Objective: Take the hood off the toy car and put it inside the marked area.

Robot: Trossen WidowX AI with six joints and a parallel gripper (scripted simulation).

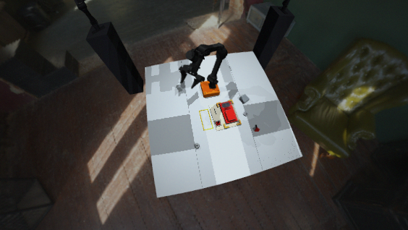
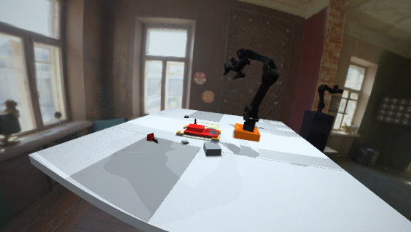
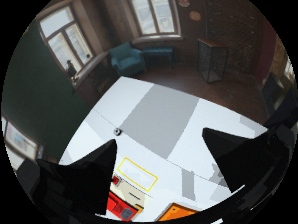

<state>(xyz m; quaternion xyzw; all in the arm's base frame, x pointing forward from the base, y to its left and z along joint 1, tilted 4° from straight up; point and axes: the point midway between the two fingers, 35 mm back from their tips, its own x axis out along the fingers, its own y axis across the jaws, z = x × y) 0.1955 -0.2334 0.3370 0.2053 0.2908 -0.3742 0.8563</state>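
Right now the red hood is 130 mm ahead of my gripper tip, 340 mm to the left of it and 340 mm below it. The rest, counted from my gripper tip: small round piece 330 mm ahead, 10 mm to the left, 370 mm below.
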